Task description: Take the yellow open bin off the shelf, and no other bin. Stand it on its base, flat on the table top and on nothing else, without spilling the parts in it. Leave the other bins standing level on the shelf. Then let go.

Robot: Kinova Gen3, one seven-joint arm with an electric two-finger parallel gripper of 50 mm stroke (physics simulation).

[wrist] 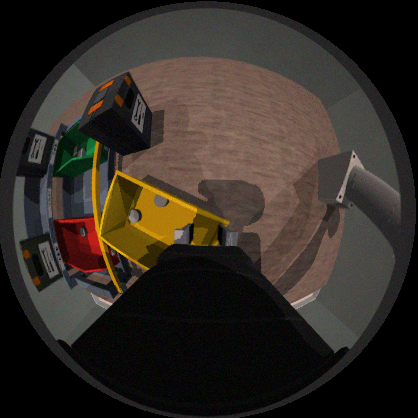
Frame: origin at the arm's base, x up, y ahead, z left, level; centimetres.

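Seen in the pictures: gripper, fingertip midpoint: (205, 231); arm's base at its link origin: (353, 182).
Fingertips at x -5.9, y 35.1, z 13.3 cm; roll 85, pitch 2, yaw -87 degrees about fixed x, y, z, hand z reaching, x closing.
Observation:
Pixels of each thing's top centre, then the offset from my fingertips to it. "spot": a spot on its surface instead. Level surfaces: height alone.
- yellow open bin at a spot on its surface: (152, 224) spot: dz +0.5, dx -3.1, dy +9.3 cm
- wooden table top at its surface level: dx -3.4 cm
- green bin at a spot on its surface: (74, 157) spot: dz -11.2, dx +4.2, dy +25.7 cm
- red bin at a spot on its surface: (79, 243) spot: dz +9.0, dx -2.5, dy +33.6 cm
- grey shelf at a spot on its surface: (43, 195) spot: dz -3.9, dx +6.8, dy +38.8 cm
- thin yellow rail at its top centre: (92, 188) dz -5.2, dx +3.1, dy +18.6 cm
The yellow open bin (152, 224) fills the middle left of the wrist view, in front of the shelf and over the wooden table top (241, 117). Two grey round parts (161, 200) (134, 215) lie inside it. My gripper (205, 231) is open, with one finger on each side of the bin's near wall and a gap to it. I cannot tell whether the bin's base touches the table.
A green bin (74, 157) and a red bin (79, 243) stand in the grey shelf (43, 195) at the left, behind a thin yellow rail (94, 183). Three black tool boxes (117, 112) (34, 152) (41, 261) stand around the shelf. A grey arm mount (338, 179) is at the right.

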